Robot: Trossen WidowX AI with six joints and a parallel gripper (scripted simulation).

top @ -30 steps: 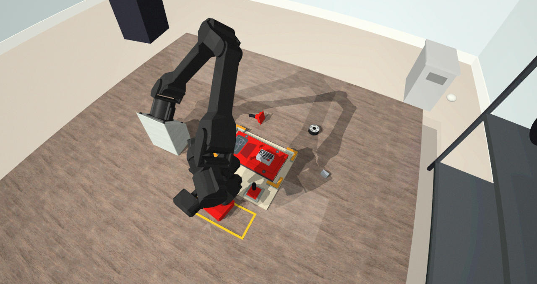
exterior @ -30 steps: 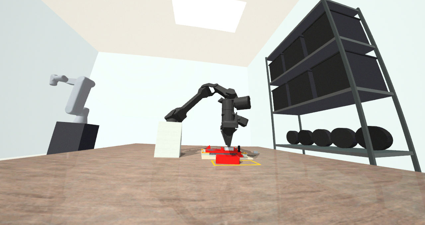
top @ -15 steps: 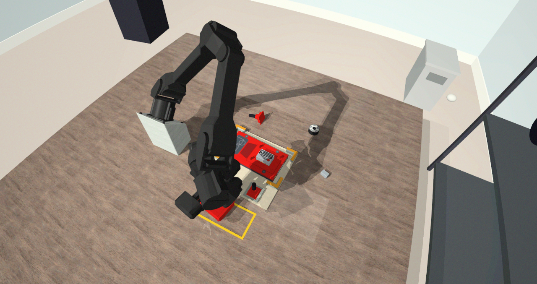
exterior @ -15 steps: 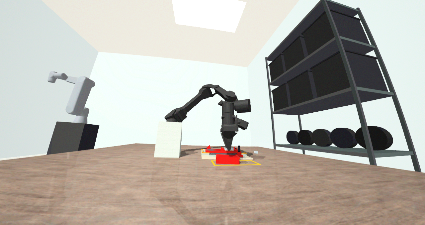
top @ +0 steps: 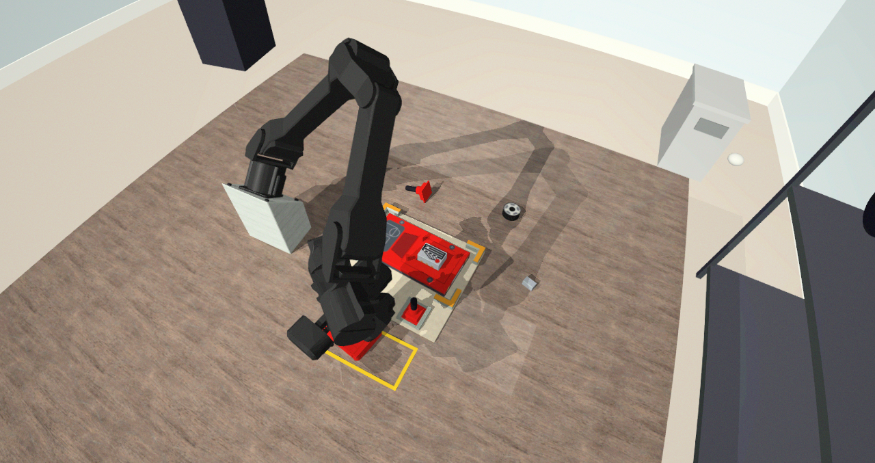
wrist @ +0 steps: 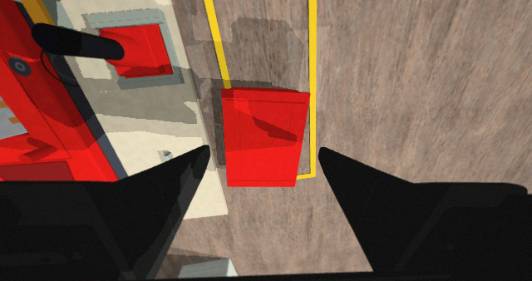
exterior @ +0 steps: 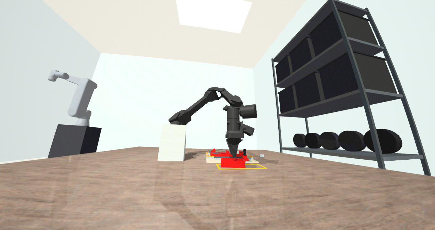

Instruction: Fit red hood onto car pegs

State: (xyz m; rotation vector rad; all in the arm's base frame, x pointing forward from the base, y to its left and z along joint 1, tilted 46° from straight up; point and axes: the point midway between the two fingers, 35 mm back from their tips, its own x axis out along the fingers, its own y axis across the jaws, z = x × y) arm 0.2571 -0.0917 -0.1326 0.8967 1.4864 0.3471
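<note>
My gripper tip is 20 mm above the red hood. From my gripper tip the other things lie so: grey engine block 90 mm ahead, 190 mm to the left, 10 mm below; then black-and-white wheel 230 mm ahead, 380 mm to the left, 30 mm below.
</note>
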